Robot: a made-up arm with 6 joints.
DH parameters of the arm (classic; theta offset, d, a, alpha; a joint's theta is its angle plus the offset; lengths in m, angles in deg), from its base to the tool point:
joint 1: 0 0.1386 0 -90
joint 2: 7.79 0 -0.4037 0
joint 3: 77.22 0 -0.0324 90
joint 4: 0 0.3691 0 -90
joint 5: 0 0 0.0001 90
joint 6: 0 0.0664 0 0
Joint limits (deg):
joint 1: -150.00..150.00
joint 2: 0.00..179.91
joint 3: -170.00..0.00
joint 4: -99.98..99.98
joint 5: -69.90..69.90
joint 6: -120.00..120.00
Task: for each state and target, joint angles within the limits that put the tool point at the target. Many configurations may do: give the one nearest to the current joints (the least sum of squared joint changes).
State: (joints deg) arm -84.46 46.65 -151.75 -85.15 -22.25 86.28
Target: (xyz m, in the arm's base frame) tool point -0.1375 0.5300 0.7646
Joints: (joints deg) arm -72.60 35.68 -152.18 -85.37 -24.44 86.28
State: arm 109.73 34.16 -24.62 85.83 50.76 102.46
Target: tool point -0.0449 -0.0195 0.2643
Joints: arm 122.45 0.00 -1.95 76.94 48.29 102.46
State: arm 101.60 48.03 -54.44 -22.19 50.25 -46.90
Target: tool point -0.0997 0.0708 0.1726
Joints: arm 146.22 70.71 -7.23 -4.01 47.10 -46.90
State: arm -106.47 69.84 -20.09 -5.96 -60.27 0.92
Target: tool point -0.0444 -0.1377 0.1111
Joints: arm -108.88 90.58 0.00 -7.11 -18.14 0.92
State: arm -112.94 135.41 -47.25 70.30 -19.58 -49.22
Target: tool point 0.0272 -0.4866 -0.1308
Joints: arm -84.80 150.32 -65.19 69.12 -16.02 -49.22
